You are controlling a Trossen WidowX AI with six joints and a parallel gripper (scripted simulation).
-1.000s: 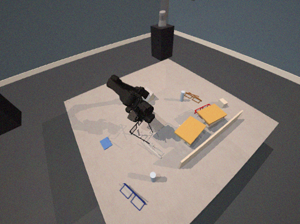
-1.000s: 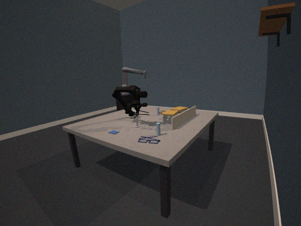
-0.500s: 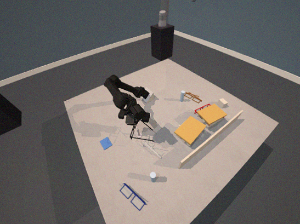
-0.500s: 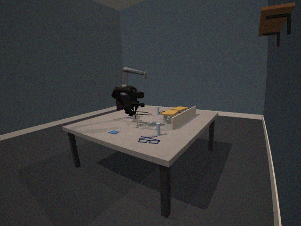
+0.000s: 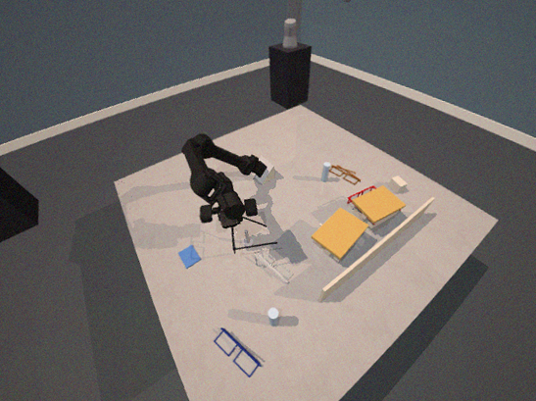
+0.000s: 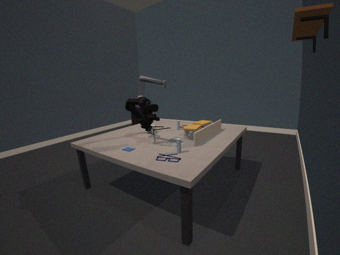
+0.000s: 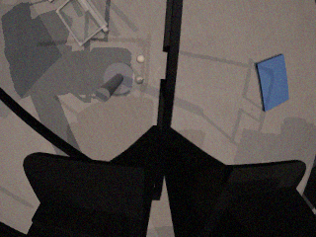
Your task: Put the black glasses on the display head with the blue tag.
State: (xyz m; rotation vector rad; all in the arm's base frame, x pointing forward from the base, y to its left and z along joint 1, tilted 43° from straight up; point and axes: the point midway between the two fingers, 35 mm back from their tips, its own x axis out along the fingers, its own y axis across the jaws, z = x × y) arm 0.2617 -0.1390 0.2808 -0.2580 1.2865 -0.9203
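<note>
Now: the grey post 9 cm below my gripper tip, 3 cm to the left of it and 3 cm ahead of it. From my gripper tip the other things lie so: long beige board (40 cm to the left, 37 cm ahead, 6 cm below); then beige block (74 cm to the left, 21 cm ahead, 9 cm below); then blue tag (18 cm to the right, 11 cm below, 6 cm behind).
</note>
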